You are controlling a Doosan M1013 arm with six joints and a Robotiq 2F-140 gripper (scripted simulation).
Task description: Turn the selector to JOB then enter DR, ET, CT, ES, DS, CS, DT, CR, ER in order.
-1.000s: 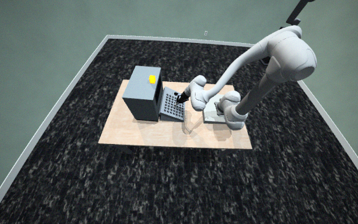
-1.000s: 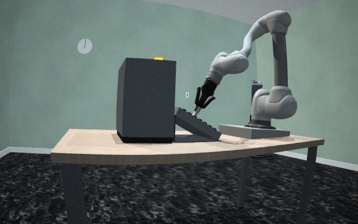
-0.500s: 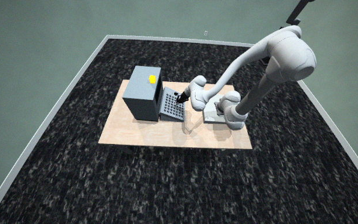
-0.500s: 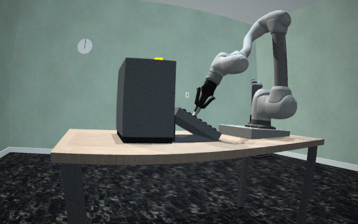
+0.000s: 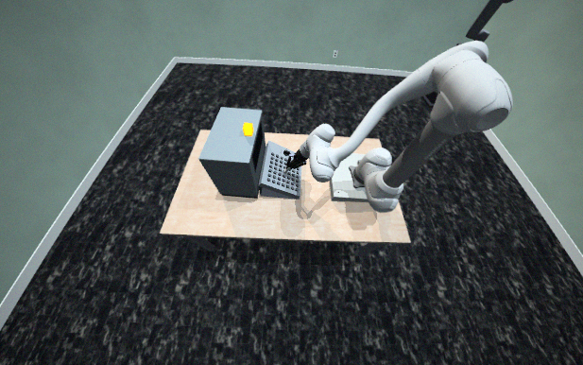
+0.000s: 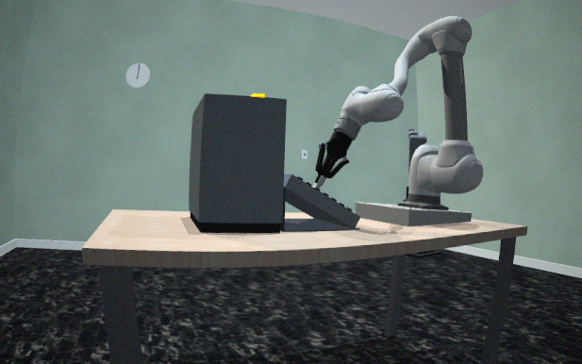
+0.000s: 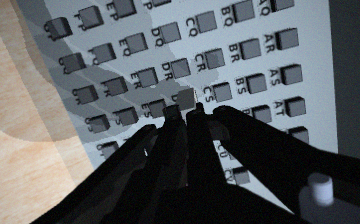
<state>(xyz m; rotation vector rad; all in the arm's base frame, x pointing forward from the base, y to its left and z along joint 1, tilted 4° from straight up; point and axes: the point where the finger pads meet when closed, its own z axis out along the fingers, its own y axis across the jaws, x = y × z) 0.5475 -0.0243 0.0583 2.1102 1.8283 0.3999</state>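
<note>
The key lies 2 cm ahead of my hand, 3 cm to the left of it and 3 cm below it. Round my hand: selector knob (16 cm to the right, 2 cm below); sloped keypad (4 cm ahead, 5 cm to the right, 7 cm below).
</note>
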